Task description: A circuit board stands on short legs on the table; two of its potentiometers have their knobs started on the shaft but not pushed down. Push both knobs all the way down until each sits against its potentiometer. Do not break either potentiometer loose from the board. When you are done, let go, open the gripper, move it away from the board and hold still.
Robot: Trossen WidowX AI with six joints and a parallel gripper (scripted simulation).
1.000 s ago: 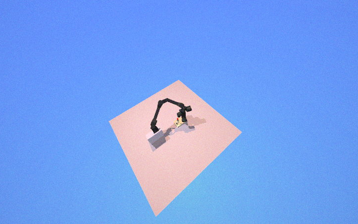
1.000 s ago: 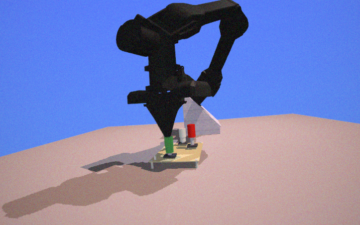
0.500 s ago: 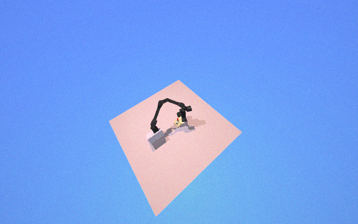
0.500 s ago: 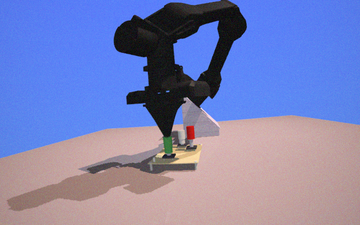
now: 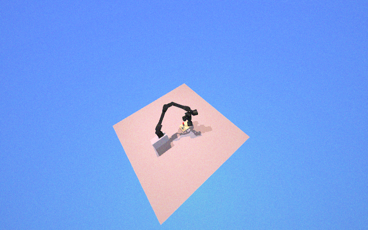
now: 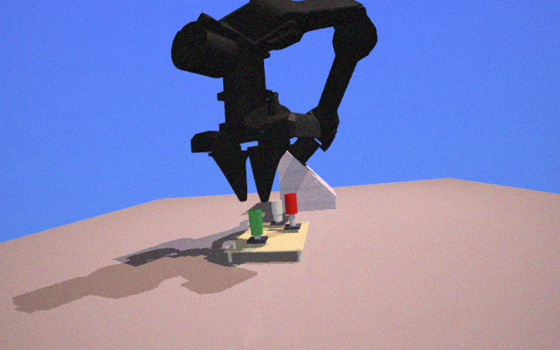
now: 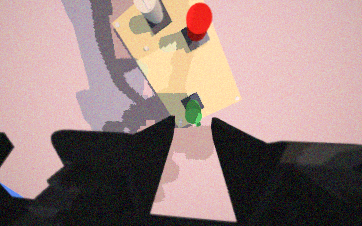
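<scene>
Right now the green knob is 3 cm below my gripper tip. Also, from my gripper tip: white knob 11 cm behind, 1 cm to the left, 3 cm below.
</scene>
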